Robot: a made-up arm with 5 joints.
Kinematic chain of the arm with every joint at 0, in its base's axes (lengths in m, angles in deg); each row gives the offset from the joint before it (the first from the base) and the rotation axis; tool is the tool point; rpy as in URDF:
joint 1: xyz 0 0 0.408 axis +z
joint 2: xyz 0 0 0 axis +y
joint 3: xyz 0.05 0 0.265 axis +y
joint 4: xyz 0.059 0 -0.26 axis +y
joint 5: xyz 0.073 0 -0.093 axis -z
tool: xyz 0 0 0 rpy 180 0 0
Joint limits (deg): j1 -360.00..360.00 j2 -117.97..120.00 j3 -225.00..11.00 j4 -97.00..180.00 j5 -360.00..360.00
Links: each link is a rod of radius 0.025 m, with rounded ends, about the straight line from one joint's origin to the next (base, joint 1, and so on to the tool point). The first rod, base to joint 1, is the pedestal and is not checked.
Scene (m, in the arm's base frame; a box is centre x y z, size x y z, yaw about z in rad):
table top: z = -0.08
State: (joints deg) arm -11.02 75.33 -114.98 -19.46 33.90
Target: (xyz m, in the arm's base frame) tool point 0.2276 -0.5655 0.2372
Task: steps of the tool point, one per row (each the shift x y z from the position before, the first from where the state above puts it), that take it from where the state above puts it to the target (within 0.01 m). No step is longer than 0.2 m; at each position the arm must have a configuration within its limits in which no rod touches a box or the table.
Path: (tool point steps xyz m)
1: -0.0427 -0.1427 -0.0106
2: -0.0775 -0.1282 -0.0104
3: -0.1077 -0.1052 -0.0105
4: -0.1311 -0.0752 -0.0104

